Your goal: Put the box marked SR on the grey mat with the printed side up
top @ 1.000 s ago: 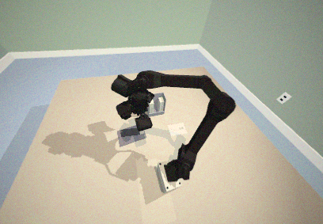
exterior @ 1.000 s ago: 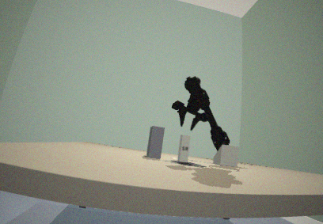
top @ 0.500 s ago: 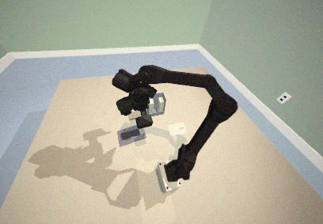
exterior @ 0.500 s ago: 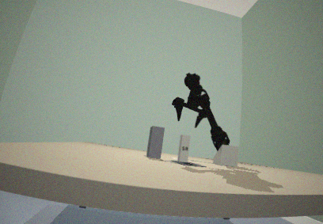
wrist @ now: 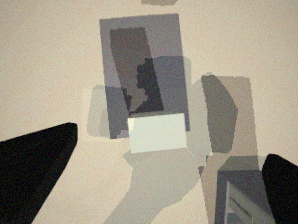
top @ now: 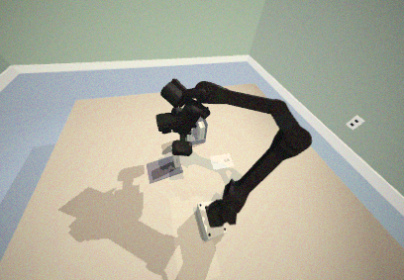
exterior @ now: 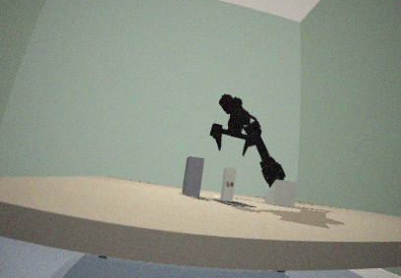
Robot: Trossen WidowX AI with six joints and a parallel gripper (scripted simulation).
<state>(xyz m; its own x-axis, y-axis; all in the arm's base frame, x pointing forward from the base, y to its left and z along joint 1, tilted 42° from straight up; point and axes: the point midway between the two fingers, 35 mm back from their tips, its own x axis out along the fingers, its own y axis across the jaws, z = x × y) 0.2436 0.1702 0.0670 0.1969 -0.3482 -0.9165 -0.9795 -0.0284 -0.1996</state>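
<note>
The white box marked SR lies 12 cm below my gripper tip and 1 cm to the left of it. The rest, counted from my gripper tip: grey mat 18 cm below, 6 cm to the left, 1 cm behind; then white card 22 cm to the right, 18 cm below, 4 cm behind.
</note>
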